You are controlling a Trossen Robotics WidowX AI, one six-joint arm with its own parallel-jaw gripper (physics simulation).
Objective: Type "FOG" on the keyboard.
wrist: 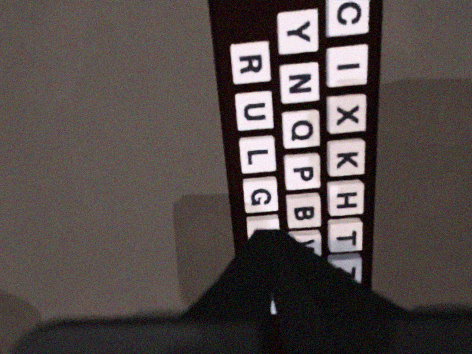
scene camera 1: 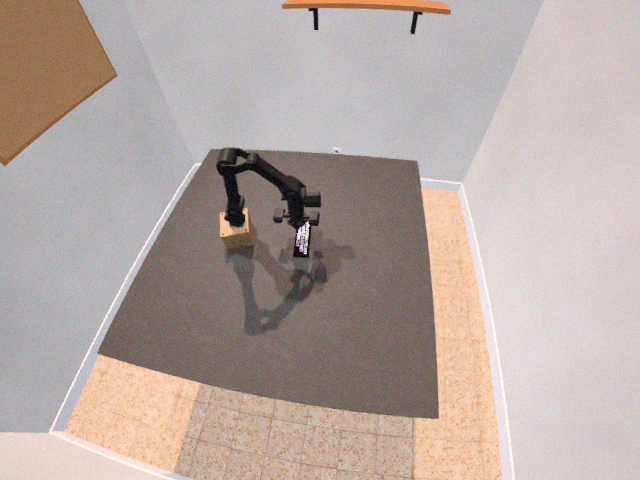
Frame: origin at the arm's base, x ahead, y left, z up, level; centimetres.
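Seen in the pictures: gripper, fingertip midpoint: (wrist: 267, 241) (scene camera 1: 298, 229); arm's base, link origin: (scene camera 1: 237, 220).
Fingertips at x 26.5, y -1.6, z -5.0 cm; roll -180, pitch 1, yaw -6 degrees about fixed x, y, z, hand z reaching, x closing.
Observation:
Pixels of each thing's top centre, then the offset from my fingertips to it. Level surfaces: height alone.
- keyboard, top centre: (wrist: 304, 222) (scene camera 1: 302, 236) dx +1.7, dy -1.4, dz -3.7 cm
- G key, top centre: (wrist: 260, 196) dx +0.0, dy +0.1, dz -3.7 cm
- L key, top centre: (wrist: 257, 156) dx +0.0, dy +1.9, dz -3.7 cm
- B key, top centre: (wrist: 304, 213) dx +1.8, dy -0.9, dz -3.7 cm
- large dark table top, surface height: dz -5.4 cm
The keyboard (scene camera 1: 296, 249) (wrist: 305, 15) is a narrow dark board with white lettered keys in a scrambled layout. In the wrist view its letters lie turned sideways. The G key (wrist: 260, 195) shows fully in the left column, below the L key (wrist: 257, 154). My gripper (scene camera 1: 300, 225) (wrist: 267, 241) is shut and empty, with its fingertips pointing down over the keyboard. The tips cover most of the key just below G, whose letter is hidden, and part of the key below the B key (wrist: 303, 210). The F and O keys cannot be made out. Whether the tips touch a key cannot be told.
The keyboard lies on a large dark table top (scene camera 1: 361, 320). The arm stands on a wooden block (scene camera 1: 237, 237) to the left of the keyboard. An orange shelf (scene camera 1: 367, 6) is on the back wall, and a brown board (scene camera 1: 46, 72) is at the upper left.

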